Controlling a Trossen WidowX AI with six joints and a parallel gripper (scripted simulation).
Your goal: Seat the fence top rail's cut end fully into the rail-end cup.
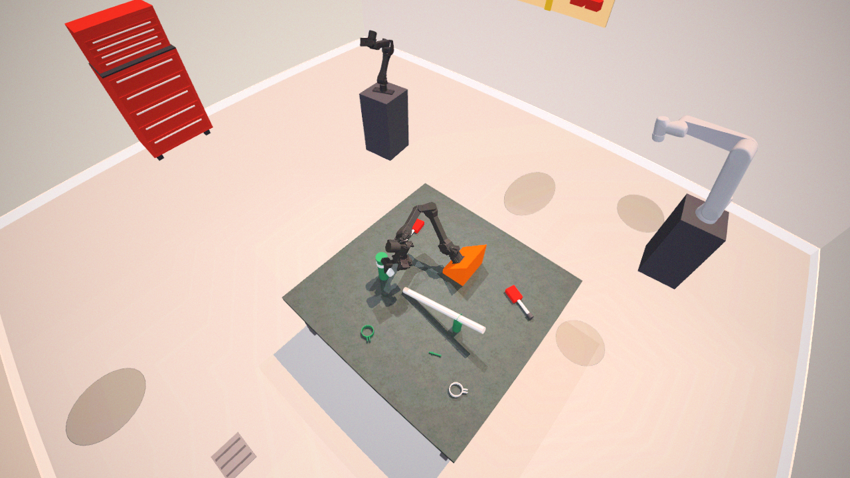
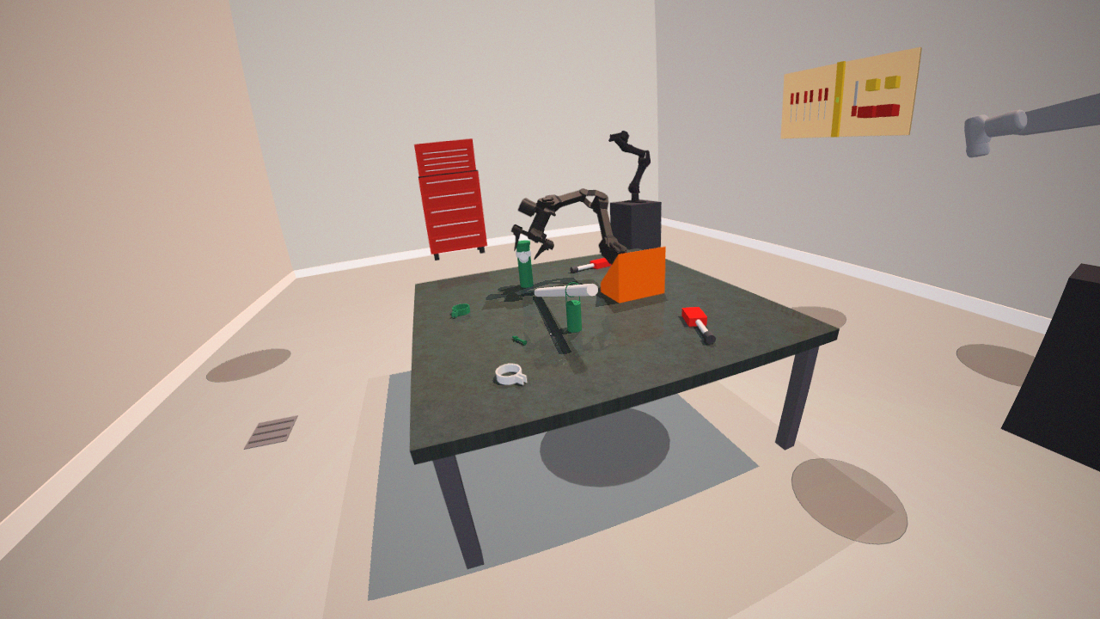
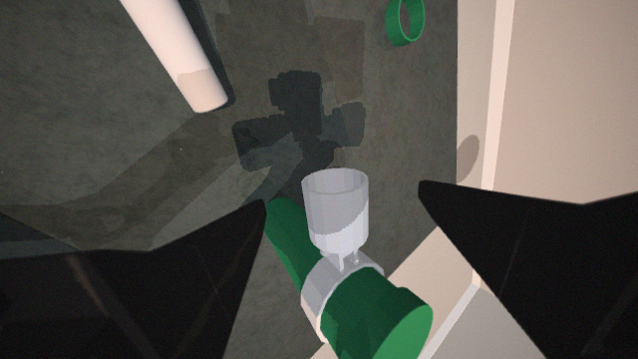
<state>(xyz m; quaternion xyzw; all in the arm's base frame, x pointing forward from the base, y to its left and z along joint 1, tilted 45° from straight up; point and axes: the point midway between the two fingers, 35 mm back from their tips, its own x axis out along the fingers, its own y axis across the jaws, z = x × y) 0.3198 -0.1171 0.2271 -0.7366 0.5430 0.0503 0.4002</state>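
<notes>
My gripper tip is 10 mm past the rail-end cup, 30 mm to the left of it and 10 mm above it. From my gripper tip the other things lie so: short green post 10 mm ahead, 450 mm to the left, 60 mm below; then small green bolt 200 mm ahead, 440 mm to the left, 160 mm below.
</notes>
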